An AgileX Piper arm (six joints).
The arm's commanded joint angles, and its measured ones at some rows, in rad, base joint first. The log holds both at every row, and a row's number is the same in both.
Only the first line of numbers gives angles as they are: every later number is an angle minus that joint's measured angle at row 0.
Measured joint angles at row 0:
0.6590 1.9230 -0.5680 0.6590 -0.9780 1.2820
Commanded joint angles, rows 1 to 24:
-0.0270 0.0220 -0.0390 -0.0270 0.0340 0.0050
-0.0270 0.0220 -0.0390 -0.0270 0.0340 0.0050
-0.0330 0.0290 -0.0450 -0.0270 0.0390 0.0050
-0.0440 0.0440 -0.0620 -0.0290 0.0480 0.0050
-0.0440 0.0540 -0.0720 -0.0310 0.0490 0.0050
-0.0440 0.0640 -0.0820 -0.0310 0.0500 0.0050
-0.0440 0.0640 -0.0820 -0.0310 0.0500 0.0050
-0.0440 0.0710 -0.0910 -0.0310 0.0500 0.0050
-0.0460 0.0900 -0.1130 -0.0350 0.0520 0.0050
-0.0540 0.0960 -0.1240 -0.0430 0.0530 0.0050
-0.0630 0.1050 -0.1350 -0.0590 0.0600 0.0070
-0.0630 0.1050 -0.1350 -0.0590 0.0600 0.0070
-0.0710 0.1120 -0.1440 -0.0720 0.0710 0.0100
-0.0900 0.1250 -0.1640 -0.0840 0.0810 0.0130
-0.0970 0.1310 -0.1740 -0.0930 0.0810 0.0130
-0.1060 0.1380 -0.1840 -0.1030 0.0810 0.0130
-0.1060 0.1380 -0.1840 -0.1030 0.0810 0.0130
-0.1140 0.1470 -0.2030 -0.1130 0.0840 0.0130
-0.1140 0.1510 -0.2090 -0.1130 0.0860 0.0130
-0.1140 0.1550 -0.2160 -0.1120 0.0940 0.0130
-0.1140 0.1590 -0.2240 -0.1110 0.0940 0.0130
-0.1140 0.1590 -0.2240 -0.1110 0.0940 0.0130
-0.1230 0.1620 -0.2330 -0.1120 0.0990 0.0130
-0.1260 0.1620 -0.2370 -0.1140 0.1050 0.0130
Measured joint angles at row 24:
-0.1130 0.1590 -0.2190 -0.1020 0.0900 0.0160
